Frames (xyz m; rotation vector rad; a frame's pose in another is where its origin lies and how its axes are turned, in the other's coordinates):
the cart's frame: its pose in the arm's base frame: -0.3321 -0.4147 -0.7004 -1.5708 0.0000 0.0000
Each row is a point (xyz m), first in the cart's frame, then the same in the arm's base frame.
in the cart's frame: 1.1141 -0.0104 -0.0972
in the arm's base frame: 0.7820 -0.5119 -0.6900
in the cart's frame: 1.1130 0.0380 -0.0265
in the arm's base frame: 0.7809 -0.4412 -0.7384
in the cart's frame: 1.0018 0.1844 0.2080
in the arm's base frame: 0.6697 -0.2067 -0.8848
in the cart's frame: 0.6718 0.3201 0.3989
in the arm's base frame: 0.3397 -0.0158 -1.0205
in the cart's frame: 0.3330 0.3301 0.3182
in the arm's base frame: 0.0009 -0.0965 -1.0305
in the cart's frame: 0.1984 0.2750 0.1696
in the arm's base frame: -0.1337 -0.2451 -0.9754
